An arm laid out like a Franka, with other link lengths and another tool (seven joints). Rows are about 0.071 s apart.
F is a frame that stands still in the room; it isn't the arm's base.
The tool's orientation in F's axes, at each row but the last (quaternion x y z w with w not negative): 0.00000 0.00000 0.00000 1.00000; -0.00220 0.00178 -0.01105 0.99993; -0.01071 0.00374 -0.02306 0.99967; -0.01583 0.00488 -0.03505 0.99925; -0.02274 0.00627 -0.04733 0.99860; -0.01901 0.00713 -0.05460 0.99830; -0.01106 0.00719 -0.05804 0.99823; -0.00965 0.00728 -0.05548 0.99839; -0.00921 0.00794 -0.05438 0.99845; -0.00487 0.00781 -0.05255 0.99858; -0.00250 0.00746 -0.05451 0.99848
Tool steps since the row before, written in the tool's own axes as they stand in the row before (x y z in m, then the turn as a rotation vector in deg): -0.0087 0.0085 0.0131 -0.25 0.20 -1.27; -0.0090 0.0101 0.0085 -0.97 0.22 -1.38; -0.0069 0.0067 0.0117 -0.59 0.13 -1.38; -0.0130 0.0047 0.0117 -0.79 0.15 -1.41; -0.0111 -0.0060 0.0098 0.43 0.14 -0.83; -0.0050 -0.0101 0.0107 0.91 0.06 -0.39; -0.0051 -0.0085 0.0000 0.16 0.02 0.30; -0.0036 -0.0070 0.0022 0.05 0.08 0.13; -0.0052 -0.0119 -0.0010 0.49 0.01 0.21; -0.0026 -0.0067 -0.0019 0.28 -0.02 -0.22; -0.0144 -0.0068 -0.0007 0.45 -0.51 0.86
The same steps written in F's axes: -0.0087 0.0085 0.0131 -0.25 0.20 -1.27; -0.0087 0.0103 0.0085 -0.97 0.24 -1.38; -0.0065 0.0073 0.0116 -0.59 0.13 -1.38; -0.0125 0.0060 0.0117 -0.79 0.16 -1.41; -0.0115 -0.0045 0.0102 0.43 0.06 -0.84; -0.0059 -0.0091 0.0111 0.90 -0.05 -0.40; -0.0060 -0.0078 0.0003 0.17 0.01 0.30; -0.0043 -0.0065 0.0024 0.06 0.08 0.13; -0.0065 -0.0113 -0.0007 0.49 -0.04 0.20; -0.0033 -0.0064 -0.0018 0.27 -0.05 -0.22; -0.0151 -0.0052 -0.0004 0.40 -0.55 0.86
